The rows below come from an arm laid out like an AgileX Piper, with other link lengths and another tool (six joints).
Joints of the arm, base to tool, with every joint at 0 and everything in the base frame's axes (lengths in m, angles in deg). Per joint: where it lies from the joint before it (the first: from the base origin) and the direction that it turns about. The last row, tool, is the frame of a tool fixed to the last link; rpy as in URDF.
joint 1: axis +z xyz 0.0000 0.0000 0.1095
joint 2: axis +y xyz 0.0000 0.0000 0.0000
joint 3: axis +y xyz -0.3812 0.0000 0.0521
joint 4: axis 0.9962 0 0.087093 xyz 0.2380 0.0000 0.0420
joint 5: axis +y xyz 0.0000 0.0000 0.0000
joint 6: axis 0.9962 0 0.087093 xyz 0.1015 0.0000 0.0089
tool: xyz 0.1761 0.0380 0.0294 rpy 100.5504 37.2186 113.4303
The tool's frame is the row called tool.
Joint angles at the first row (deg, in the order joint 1, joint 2, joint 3, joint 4, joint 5, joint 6):
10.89 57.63 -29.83 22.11 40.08 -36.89
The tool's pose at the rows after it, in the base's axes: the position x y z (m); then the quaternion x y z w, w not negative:
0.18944 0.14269 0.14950 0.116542 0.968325 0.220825 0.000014
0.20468 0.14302 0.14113 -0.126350 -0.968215 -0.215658 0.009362
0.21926 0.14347 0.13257 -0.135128 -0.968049 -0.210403 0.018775
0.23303 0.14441 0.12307 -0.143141 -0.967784 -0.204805 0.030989
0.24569 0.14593 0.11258 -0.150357 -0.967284 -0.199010 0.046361
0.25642 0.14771 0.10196 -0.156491 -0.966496 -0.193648 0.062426
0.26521 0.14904 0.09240 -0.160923 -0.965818 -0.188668 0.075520
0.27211 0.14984 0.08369 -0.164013 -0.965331 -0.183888 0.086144
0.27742 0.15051 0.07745 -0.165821 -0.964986 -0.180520 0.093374
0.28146 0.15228 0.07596 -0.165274 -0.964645 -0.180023 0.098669
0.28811 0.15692 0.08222 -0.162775 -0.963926 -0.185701 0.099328
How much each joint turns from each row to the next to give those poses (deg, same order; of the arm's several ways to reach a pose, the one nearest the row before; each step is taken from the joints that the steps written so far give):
0.00 3.79 -0.17 0.25 -2.46 -0.09
0.00 3.95 -0.45 0.27 -2.25 -0.03
0.00 3.83 -0.66 0.24 -1.91 -0.02
0.00 3.95 -0.94 0.24 -1.43 -0.01
0.00 4.04 -1.21 0.24 -0.89 0.00
0.00 3.77 -1.27 0.24 -0.49 -0.01
0.00 3.14 -1.12 0.12 -0.38 -0.01
0.00 2.60 -0.89 0.03 -0.35 -0.05
0.00 1.88 -0.74 0.00 -0.22 -0.04
0.00 1.09 -1.04 0.01 0.57 -0.02
0.02 0.36 -1.99 0.29 1.54 0.05

